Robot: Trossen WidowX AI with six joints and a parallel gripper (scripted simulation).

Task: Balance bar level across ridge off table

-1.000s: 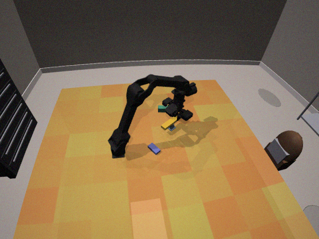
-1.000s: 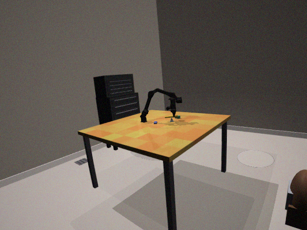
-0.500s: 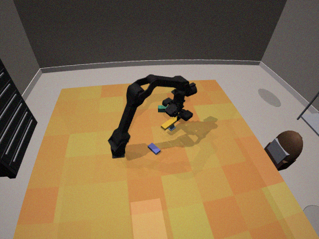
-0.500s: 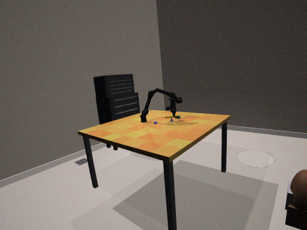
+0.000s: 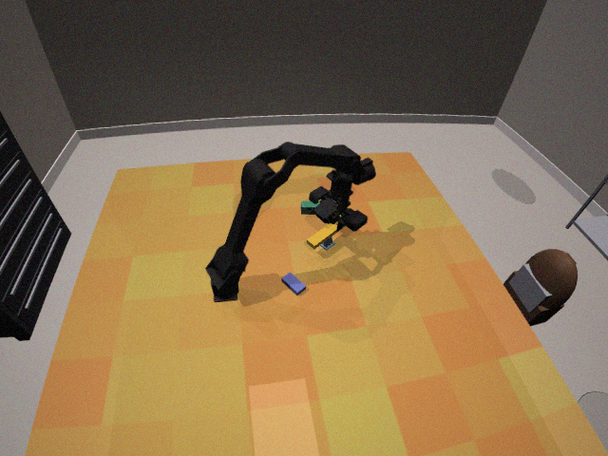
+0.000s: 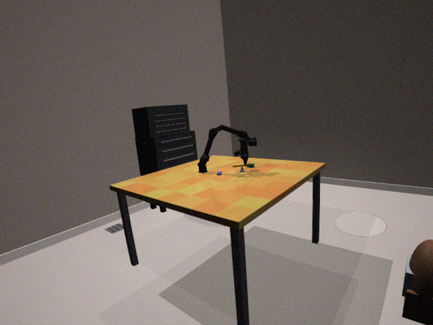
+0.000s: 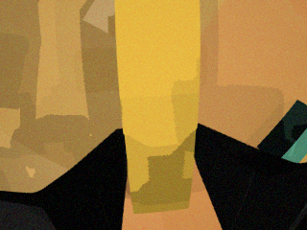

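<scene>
The long yellow bar is 20 mm to the right of my gripper tip and 20 mm behind it. From my gripper tip the other things lie so: green block (140 mm to the left, 40 mm below, 40 mm behind); blue block (160 mm to the right, 150 mm behind, 50 mm below).
</scene>
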